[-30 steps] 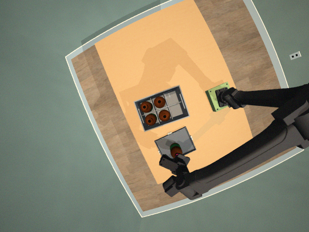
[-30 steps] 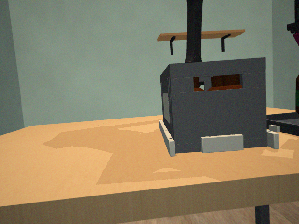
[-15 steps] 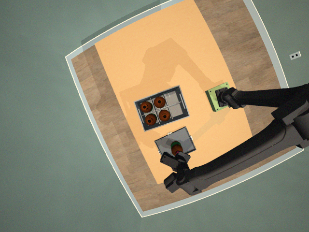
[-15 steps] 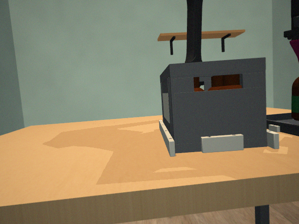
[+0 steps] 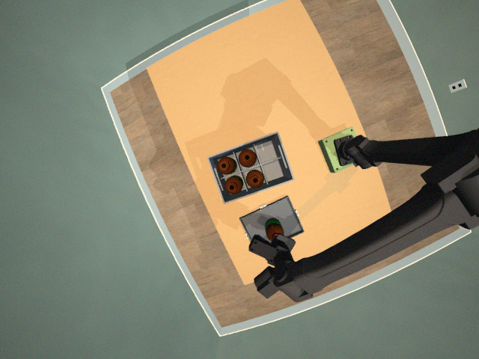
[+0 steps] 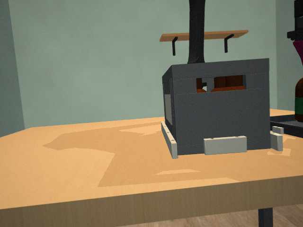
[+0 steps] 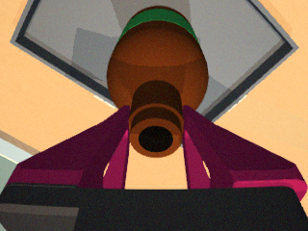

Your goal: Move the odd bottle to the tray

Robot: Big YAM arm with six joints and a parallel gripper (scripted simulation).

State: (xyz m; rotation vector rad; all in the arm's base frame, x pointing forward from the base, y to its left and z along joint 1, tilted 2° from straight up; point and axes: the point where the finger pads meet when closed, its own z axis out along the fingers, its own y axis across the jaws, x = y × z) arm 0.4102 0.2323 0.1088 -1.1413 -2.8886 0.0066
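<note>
Right now my hand is 15 cm above the grey tray. The rest, counted from my hand: dark grey crate (29 cm to the right, 8 cm below, 1 cm ahead).
</note>
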